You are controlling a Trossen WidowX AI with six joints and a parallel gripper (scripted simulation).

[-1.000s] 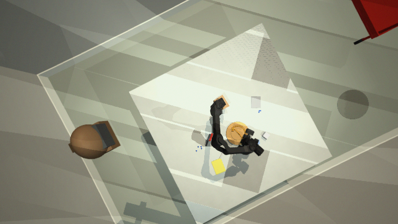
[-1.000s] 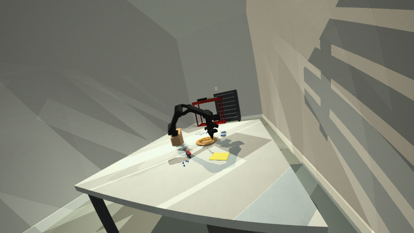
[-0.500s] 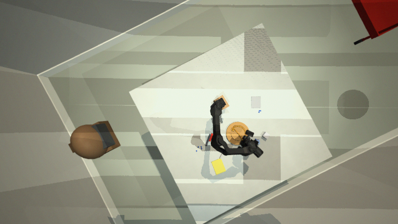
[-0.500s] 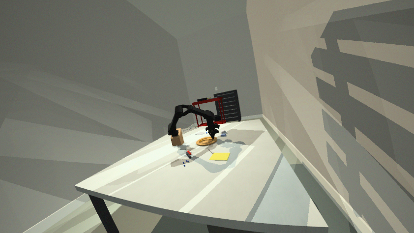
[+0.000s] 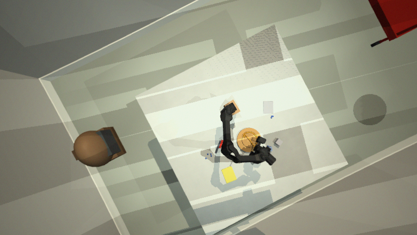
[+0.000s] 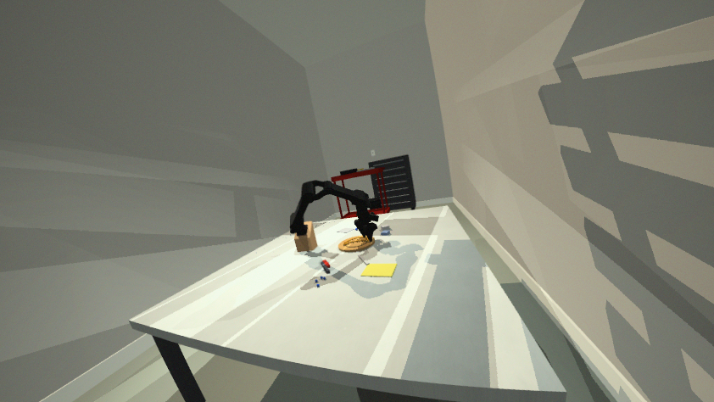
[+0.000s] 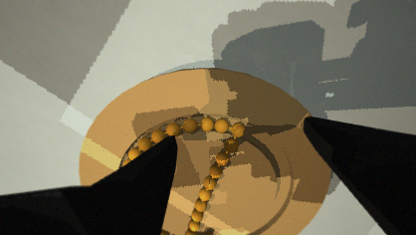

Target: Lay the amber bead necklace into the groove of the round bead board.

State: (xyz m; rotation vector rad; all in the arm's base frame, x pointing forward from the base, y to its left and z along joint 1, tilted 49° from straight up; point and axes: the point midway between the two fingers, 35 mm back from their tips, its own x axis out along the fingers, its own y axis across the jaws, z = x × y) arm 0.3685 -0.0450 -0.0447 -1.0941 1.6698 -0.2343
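Right now the round bead board is 6 cm behind my gripper tip and 1 cm below it. The rest, counted from my gripper tip: light blue cube (9 cm ahead, 10 cm to the left, 1 cm below); red-handled tool (15 cm behind, 24 cm to the right, 1 cm below); white cube (8 cm ahead, 19 cm to the left, 1 cm below).
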